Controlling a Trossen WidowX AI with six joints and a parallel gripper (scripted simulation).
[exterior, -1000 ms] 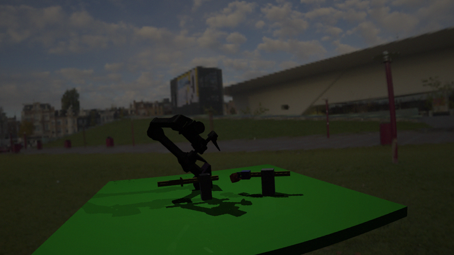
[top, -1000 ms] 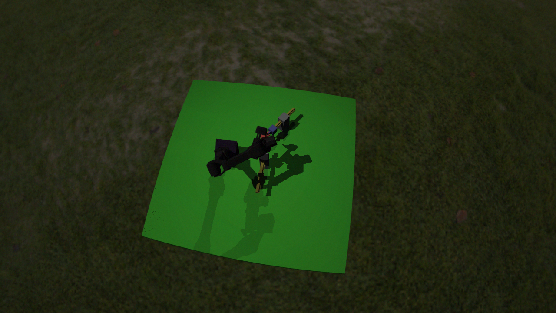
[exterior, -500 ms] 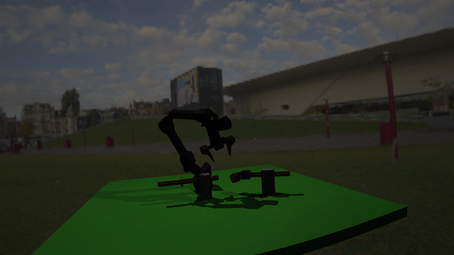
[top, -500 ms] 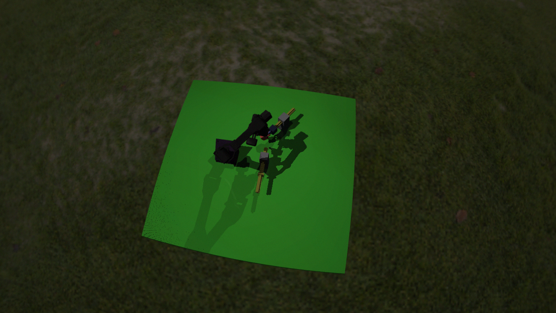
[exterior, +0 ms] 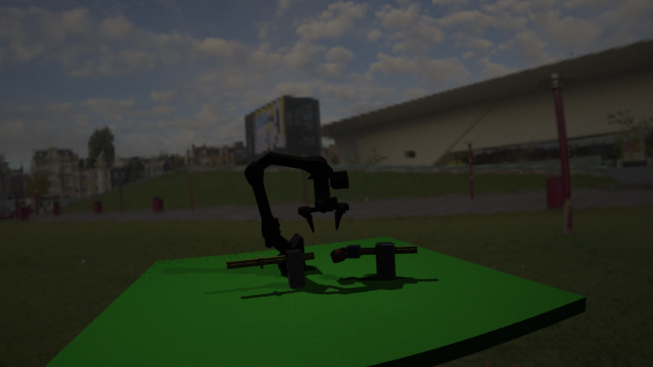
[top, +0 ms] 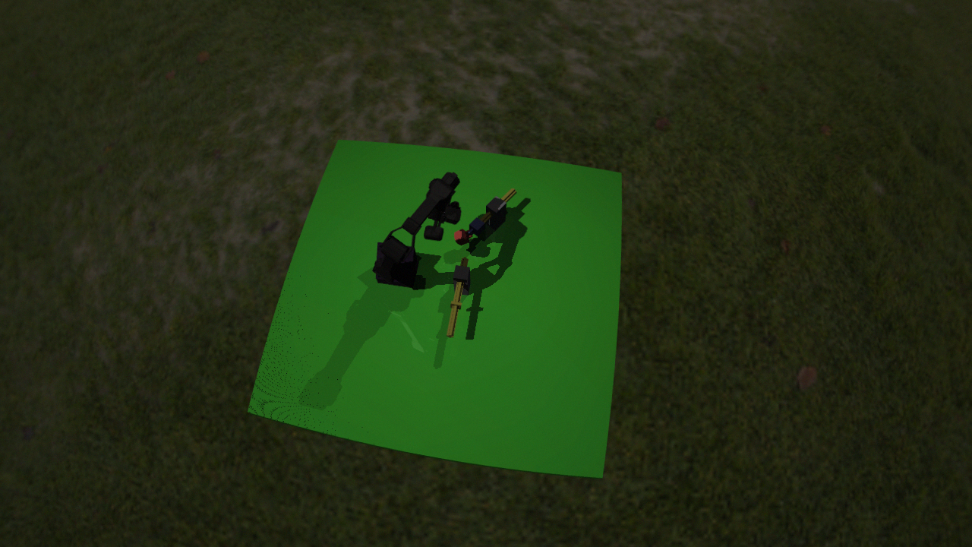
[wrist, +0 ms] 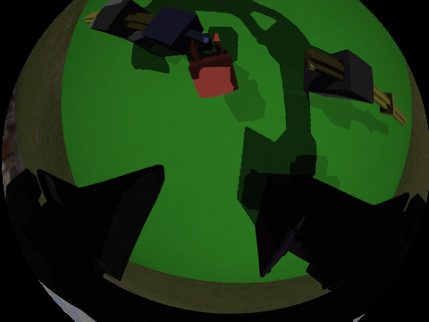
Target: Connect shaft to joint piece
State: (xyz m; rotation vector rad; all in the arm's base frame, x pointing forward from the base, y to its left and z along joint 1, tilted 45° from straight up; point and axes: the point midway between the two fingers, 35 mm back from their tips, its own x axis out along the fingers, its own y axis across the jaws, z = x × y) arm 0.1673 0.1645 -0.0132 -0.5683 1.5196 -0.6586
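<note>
Now: the red square joint piece 8 cm ahead of my gripper tip, 2 cm to the left of it and 8 cm below it.
</note>
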